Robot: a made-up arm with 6 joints. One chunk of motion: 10 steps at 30 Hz.
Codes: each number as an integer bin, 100 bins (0 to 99) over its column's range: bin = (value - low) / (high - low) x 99, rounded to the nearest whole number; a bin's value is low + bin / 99 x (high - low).
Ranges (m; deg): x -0.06..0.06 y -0.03..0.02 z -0.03..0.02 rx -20..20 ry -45..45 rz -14..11
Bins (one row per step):
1: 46 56 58 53 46 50
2: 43 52 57 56 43 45
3: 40 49 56 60 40 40
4: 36 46 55 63 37 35
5: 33 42 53 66 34 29
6: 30 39 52 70 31 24
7: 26 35 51 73 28 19
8: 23 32 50 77 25 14
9: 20 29 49 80 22 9
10: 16 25 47 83 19 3
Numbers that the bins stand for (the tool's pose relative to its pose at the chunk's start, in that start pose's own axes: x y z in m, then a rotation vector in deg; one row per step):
1: -0.0042 -0.0017 -0.0007 1.41 -3.18 -1.37
2: -0.0079 -0.0037 -0.0012 2.63 -5.91 -2.64
3: -0.0115 -0.0053 -0.0017 4.24 -8.64 -3.90
4: -0.0164 -0.0068 -0.0022 5.45 -11.36 -5.16
5: -0.0200 -0.0088 -0.0032 6.67 -14.09 -6.68
6: -0.0236 -0.0103 -0.0037 8.28 -16.82 -7.94
7: -0.0285 -0.0123 -0.0042 9.49 -19.55 -9.20
8: -0.0321 -0.0138 -0.0047 11.11 -22.27 -10.46
9: -0.0358 -0.0154 -0.0053 12.32 -25.00 -11.73
10: -0.0406 -0.0174 -0.0063 13.54 -27.73 -13.24

